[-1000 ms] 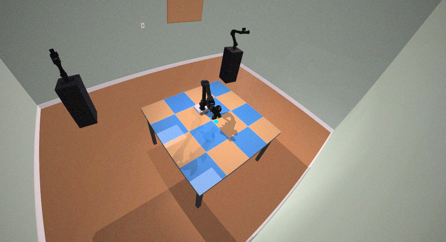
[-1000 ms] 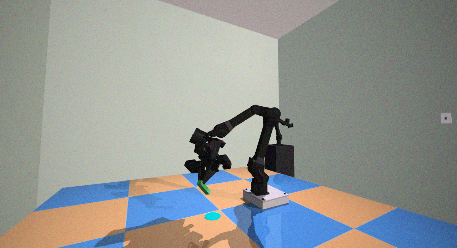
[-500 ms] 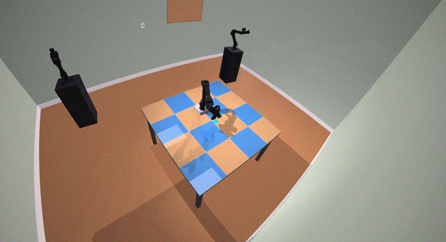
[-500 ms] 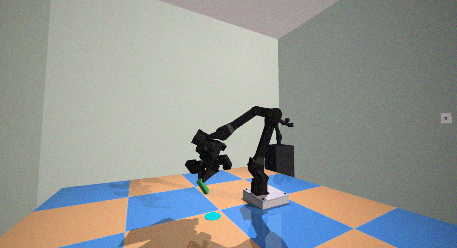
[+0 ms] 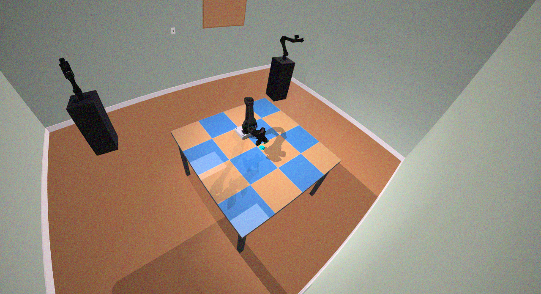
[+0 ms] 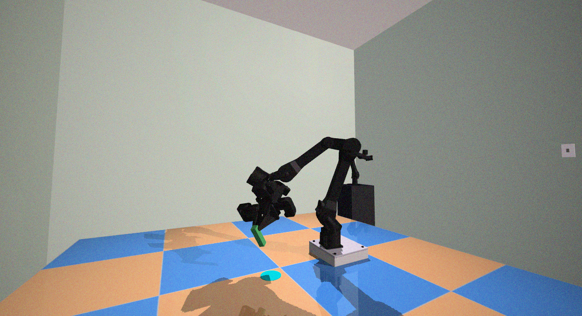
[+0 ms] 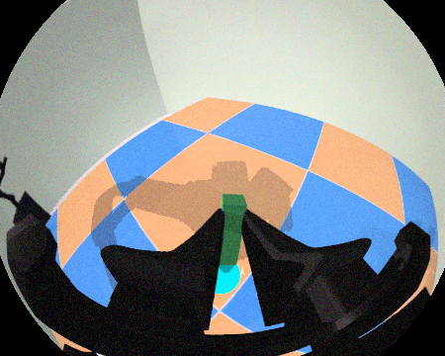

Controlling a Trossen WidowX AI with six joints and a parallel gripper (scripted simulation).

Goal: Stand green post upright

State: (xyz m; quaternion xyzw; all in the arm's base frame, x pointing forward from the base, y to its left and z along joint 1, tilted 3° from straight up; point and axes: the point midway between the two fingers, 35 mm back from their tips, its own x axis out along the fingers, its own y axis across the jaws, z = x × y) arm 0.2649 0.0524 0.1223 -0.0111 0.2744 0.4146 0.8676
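My gripper tip is 5 cm past the cyan circle, 1 cm to the left of it and 13 cm above it. Also, from my gripper tip: green post 1 cm behind, 2 cm below.
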